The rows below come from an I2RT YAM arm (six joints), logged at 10 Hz.
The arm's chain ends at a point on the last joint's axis. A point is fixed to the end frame.
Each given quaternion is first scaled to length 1.
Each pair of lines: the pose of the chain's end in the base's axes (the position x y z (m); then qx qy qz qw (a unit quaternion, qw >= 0)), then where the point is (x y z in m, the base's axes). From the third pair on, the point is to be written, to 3 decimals.
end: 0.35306 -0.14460 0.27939 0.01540 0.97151 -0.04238 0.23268
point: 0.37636 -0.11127 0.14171
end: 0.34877 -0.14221 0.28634 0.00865 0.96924 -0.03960 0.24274
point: 0.37432 -0.10827 0.14921
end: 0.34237 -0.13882 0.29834 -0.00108 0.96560 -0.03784 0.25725
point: 0.371 -0.105 0.162
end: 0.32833 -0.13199 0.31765 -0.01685 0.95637 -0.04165 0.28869
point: 0.365 -0.099 0.183
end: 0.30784 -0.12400 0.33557 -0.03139 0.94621 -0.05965 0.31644
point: 0.352 -0.096 0.202
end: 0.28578 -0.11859 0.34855 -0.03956 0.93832 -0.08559 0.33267
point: 0.334 -0.098 0.215
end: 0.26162 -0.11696 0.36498 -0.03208 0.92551 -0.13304 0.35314
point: 0.318 -0.109 0.233
